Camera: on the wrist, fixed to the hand. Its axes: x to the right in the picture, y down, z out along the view.
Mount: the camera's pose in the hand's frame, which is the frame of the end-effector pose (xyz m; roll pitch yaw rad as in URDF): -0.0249 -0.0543 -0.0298 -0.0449 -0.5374 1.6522
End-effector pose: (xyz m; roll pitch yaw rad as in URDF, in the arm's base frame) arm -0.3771 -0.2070 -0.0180 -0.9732 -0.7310 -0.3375
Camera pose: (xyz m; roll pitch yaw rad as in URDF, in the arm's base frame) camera -0.4306 -0.2467 -0.0137 -0.7649 0.3674 0.9862
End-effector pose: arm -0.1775 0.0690 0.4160 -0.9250 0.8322 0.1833
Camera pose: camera -0.1652 0.0138 0.4515 0.8774 0.2027 2.0921
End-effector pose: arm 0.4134 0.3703 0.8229 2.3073 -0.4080 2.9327
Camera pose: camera 0.4158 0.3099 0.7945 -2.7038 -0.2412 1.1761
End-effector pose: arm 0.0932 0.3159 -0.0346 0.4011 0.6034 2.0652
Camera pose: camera 0.1498 0.2918 -0.0605 0.8160 -0.7795 3.0394
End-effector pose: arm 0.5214 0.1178 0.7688 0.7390 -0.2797 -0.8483
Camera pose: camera 0.5012 0.1103 0.7056 -0.8889 -1.1167 1.5768
